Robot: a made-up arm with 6 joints. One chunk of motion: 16 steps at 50 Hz.
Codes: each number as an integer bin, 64 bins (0 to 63) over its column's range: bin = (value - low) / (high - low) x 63, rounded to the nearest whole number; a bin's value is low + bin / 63 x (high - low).
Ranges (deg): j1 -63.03..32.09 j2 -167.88..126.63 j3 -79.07..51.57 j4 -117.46..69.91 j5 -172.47..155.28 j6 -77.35..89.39
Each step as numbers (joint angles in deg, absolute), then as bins.
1 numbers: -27.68 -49.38 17.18 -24.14 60.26 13.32
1 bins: 23 25 46 31 45 34
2 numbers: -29.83 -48.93 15.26 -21.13 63.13 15.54
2 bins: 22 25 45 32 45 35
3 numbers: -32.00 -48.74 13.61 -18.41 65.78 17.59
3 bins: 21 25 45 33 46 36
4 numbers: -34.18 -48.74 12.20 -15.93 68.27 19.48
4 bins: 19 25 44 34 46 37
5 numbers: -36.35 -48.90 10.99 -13.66 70.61 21.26
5 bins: 18 25 43 35 47 37
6 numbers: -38.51 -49.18 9.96 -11.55 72.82 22.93
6 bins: 16 25 43 36 47 38
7 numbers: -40.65 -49.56 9.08 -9.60 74.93 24.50
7 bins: 15 25 43 36 48 38
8 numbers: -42.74 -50.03 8.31 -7.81 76.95 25.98
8 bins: 13 25 42 37 48 39
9 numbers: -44.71 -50.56 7.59 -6.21 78.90 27.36
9 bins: 12 25 42 37 48 40
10 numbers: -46.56 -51.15 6.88 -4.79 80.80 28.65
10 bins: 11 25 41 38 49 40
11 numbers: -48.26 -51.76 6.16 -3.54 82.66 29.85
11 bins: 10 25 41 38 49 41
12 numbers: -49.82 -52.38 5.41 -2.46 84.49 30.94
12 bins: 9 25 41 39 49 41
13 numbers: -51.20 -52.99 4.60 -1.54 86.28 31.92
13 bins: 8 25 40 39 50 41
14 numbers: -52.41 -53.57 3.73 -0.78 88.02 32.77
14 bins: 7 24 40 39 50 42
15 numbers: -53.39 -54.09 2.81 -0.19 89.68 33.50
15 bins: 6 24 39 39 50 42
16 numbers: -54.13 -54.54 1.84 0.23 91.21 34.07
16 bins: 6 24 39 40 51 42
